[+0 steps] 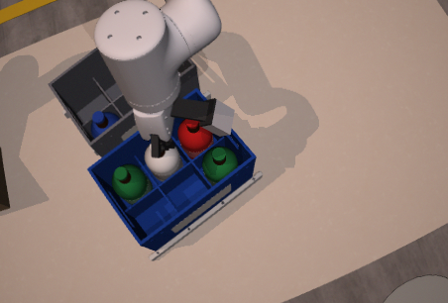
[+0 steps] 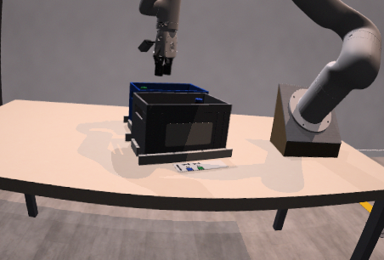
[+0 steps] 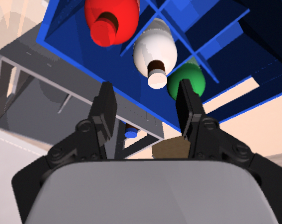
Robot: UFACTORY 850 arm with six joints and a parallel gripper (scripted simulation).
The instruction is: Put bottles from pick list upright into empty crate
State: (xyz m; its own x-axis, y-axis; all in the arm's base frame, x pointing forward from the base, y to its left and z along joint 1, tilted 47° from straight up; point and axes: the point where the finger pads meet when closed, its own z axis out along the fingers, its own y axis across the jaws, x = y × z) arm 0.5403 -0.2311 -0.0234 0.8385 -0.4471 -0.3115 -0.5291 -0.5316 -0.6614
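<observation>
Now: the green-label bottle 150 mm below my hand, 70 mm ahead of it and 60 mm to the right of it. Round my hand: white bottle: 150 mm below, 40 mm behind; blue crate: 160 mm below, 40 mm to the right, 30 mm behind; red-label bottle: 150 mm below, 50 mm ahead, 20 mm to the left.
</observation>
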